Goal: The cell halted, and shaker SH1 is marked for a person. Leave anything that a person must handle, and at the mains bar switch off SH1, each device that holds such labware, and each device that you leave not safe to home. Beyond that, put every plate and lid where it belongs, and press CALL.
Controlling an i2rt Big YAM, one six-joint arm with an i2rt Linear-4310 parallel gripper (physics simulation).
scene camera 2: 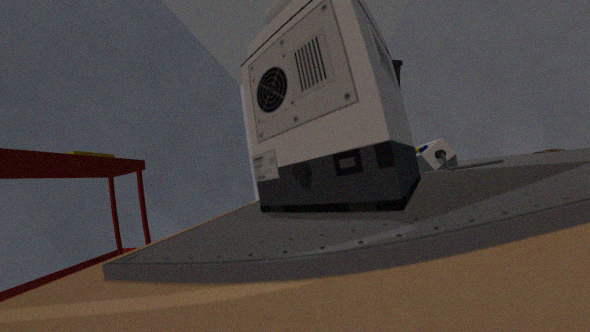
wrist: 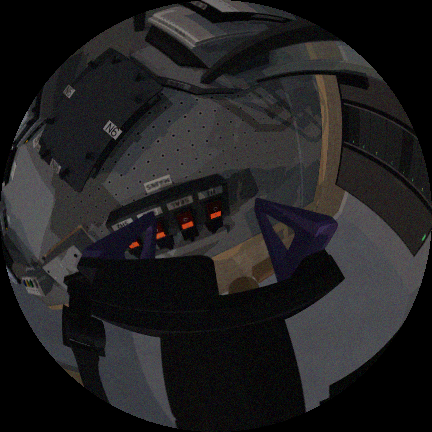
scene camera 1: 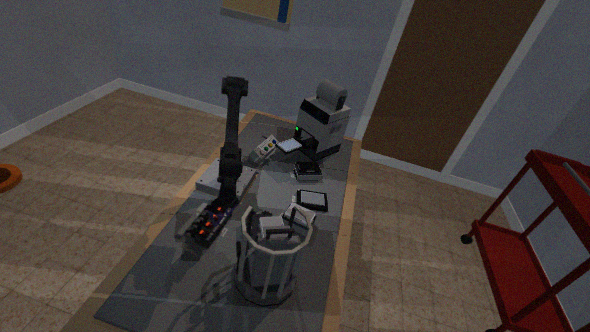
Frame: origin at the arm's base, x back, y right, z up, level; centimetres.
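Seen in the pictures: gripper, between the fingertips: [wrist: 204,209] [scene camera 1: 221,220]; arm's base, origin of its link: [wrist: 82,282].
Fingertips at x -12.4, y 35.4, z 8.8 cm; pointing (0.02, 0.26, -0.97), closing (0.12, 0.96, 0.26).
Offsets run from my fingertips to a thing's top centre. "spot": to the spot under its first point.
My gripper [scene camera 1: 226,209] [wrist: 204,209] is open and empty at the mains bar {spot: dx +5.3, dy -1.1, dz -7.6 cm} [scene camera 1: 210,226] [wrist: 167,195]. One finger hides part of the SH1 and SH2 end in the wrist view; the orange parts of its switches show. The H1 switch {dx +6.6, dy +3.0, dz -7.2 cm} [wrist: 215,214] and SEAL switch {dx +6.3, dy -2.0, dz -7.2 cm} [wrist: 187,224] are unobstructed. A pale plate {dx -9.8, dy -70.9, dz -1.0 cm} [scene camera 1: 289,145] is by the large machine {dx -23.9, dy -93.0, dz +33.1 cm} [scene camera 1: 322,122] [scene camera 2: 320,130]. A black device {dx -24.8, dy -61.7, dz -5.6 cm} [scene camera 1: 308,171], a black-framed pale plate {dx -32.6, dy -41.2, dz -9.6 cm} [scene camera 1: 313,199] and a white block {dx -29.4, dy -22.9, dz -4.3 cm} [scene camera 1: 300,215] are along the bench. The shakers cannot be told apart. The button box {dx +4.6, dy -69.0, dz -4.1 cm} [scene camera 1: 266,148] [scene camera 2: 437,152] [wrist: 31,285] has coloured buttons.
A tall round cage with a pale rim {dx -24.2, dy +9.4, dz +21.7 cm} [scene camera 1: 276,249] stands beside the mains bar. A dark board with N5 and N6 labels {spot: dx -10.2, dy -6.4, dz -6.5 cm} [wrist: 112,129] lies near the bar. A red cart [scene camera 1: 515,270] [scene camera 2: 75,167] stands off the bench. A dark cabinet [wrist: 380,125] has green lights.
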